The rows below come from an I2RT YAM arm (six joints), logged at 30 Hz.
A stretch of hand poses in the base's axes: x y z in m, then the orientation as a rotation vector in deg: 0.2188 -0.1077 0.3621 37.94 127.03 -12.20; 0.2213 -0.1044 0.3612 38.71 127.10 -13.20; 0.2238 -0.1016 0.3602 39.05 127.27 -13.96; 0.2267 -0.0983 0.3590 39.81 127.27 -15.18; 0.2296 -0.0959 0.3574 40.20 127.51 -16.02; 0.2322 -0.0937 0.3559 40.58 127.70 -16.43; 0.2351 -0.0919 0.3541 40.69 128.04 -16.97; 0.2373 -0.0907 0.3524 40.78 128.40 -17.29; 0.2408 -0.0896 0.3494 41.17 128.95 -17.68
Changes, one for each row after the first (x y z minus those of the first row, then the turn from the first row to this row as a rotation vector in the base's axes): 0.0025 0.0033 -0.0009 -0.37 0.43 -0.85; 0.0050 0.0061 -0.0019 -0.71 0.84 -1.31; 0.0079 0.0094 -0.0031 -1.24 1.27 -2.24; 0.0108 0.0118 -0.0047 -1.59 1.78 -2.74; 0.0134 0.0140 -0.0062 -1.67 2.12 -3.11; 0.0163 0.0158 -0.0080 -1.90 2.61 -3.31; 0.0185 0.0170 -0.0097 -1.98 3.05 -3.42; 0.0220 0.0181 -0.0127 -1.95 3.73 -3.73
